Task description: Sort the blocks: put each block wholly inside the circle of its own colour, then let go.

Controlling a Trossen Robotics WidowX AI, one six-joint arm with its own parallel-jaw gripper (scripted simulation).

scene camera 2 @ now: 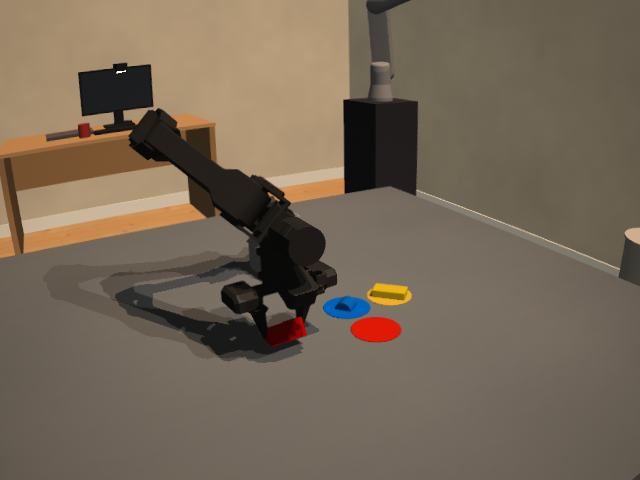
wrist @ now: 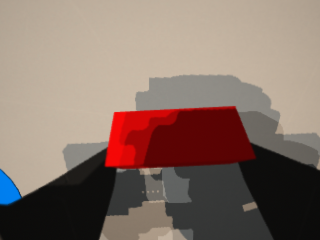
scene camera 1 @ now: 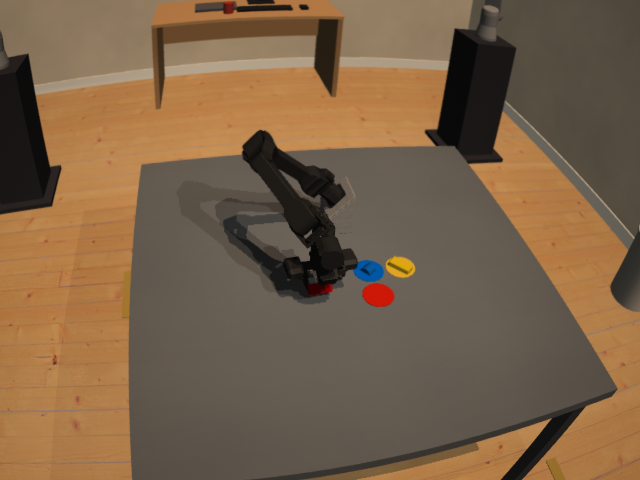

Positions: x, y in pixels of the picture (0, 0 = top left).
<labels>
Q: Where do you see a red block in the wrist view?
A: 214, 135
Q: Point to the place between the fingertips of my gripper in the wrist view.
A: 176, 151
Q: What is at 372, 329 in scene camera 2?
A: A red circle.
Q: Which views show my gripper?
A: Scene camera 2, the wrist view and scene camera 1: all of them.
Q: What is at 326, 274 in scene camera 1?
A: My gripper.
</labels>
